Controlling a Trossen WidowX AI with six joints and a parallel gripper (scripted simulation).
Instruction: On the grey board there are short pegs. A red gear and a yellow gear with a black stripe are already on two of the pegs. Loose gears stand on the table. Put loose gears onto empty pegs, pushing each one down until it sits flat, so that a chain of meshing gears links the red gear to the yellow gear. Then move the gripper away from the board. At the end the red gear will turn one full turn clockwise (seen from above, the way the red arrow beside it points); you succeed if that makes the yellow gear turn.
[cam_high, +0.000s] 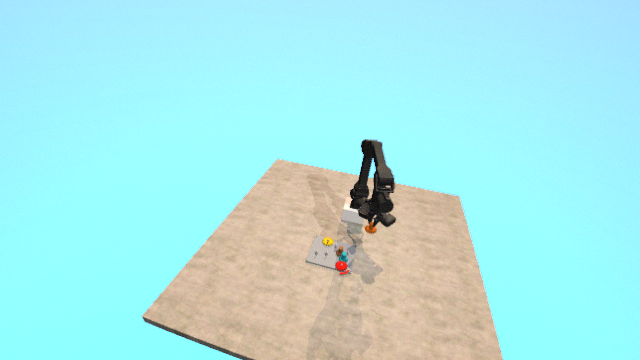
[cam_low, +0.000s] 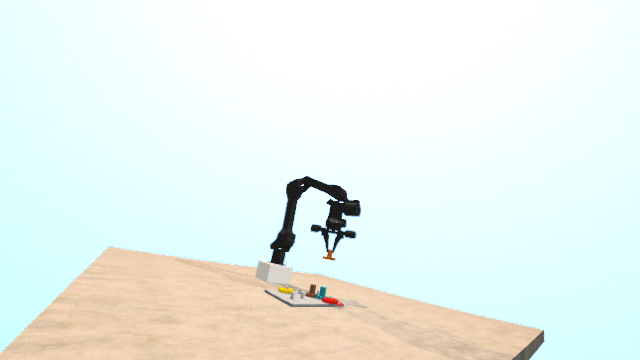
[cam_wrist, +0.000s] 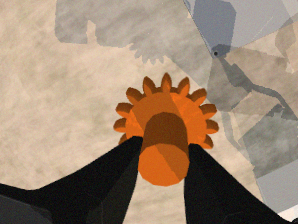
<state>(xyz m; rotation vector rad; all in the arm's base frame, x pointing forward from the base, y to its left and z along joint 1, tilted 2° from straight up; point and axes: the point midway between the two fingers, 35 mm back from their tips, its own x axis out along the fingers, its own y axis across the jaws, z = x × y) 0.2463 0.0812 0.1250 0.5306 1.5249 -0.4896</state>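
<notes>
Right now my gripper tip is 140 mm above the brown gear, 120 mm to the left of it and 60 mm short of it. From my gripper tip the other things lie so: red gear (150 mm below, 140 mm ahead, 100 mm to the right); then teal gear (140 mm below, 100 mm to the right, 90 mm ahead); then orange gear (10 mm below).
</notes>
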